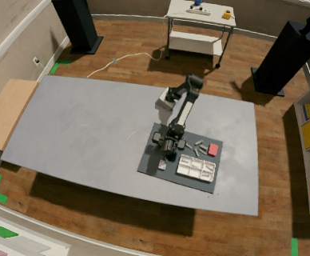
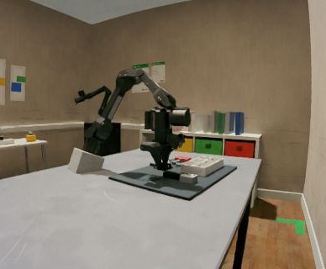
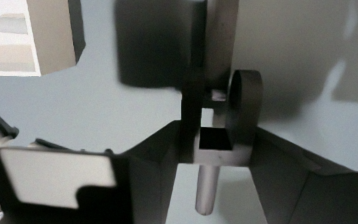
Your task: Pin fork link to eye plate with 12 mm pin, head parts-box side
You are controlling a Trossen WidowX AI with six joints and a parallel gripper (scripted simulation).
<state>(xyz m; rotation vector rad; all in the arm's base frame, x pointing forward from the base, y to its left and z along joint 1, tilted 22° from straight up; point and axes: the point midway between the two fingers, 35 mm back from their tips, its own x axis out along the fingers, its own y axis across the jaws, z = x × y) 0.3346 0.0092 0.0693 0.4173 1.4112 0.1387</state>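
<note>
My gripper is now 30 mm above the fork link. Also, from my hand: eye plate (60 mm below, 40 mm ahead, 10 mm to the right); mat (100 mm to the left, 70 mm below, 40 mm ahead); grey block (110 mm ahead, 50 mm below, 20 mm to the right).
</note>
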